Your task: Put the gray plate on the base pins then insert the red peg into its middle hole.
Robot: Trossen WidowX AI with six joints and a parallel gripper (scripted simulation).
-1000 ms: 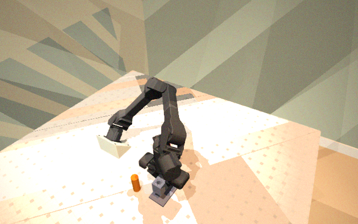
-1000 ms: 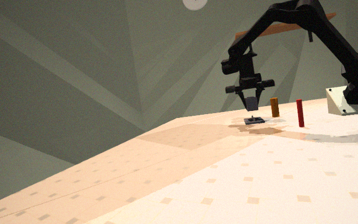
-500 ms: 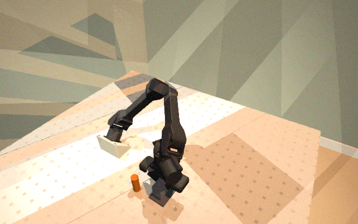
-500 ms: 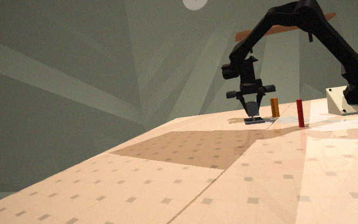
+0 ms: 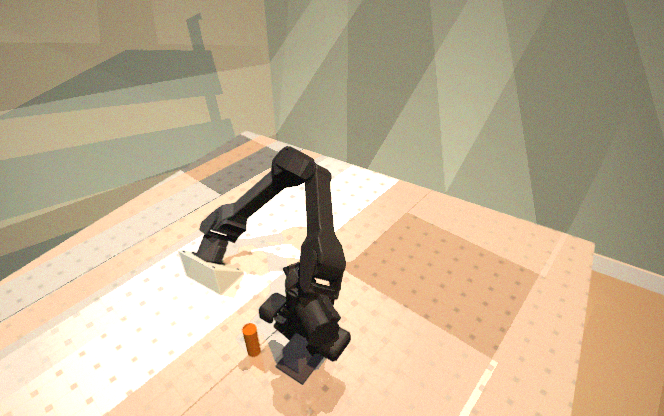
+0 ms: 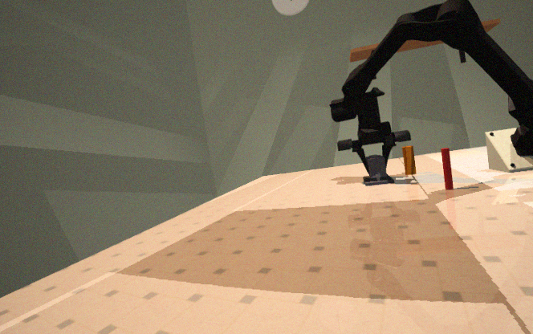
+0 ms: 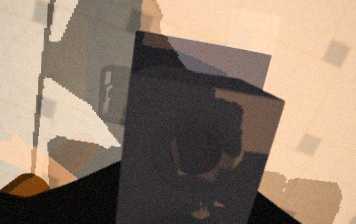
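Now: the gray plate 3 cm above my gripper tip. From my gripper tip the other things lie so: red peg: 14 cm behind, 18 cm to the left, 1 cm above; then orange cylinder: 9 cm behind, 6 cm to the right, 1 cm above; then base: 2 cm below.
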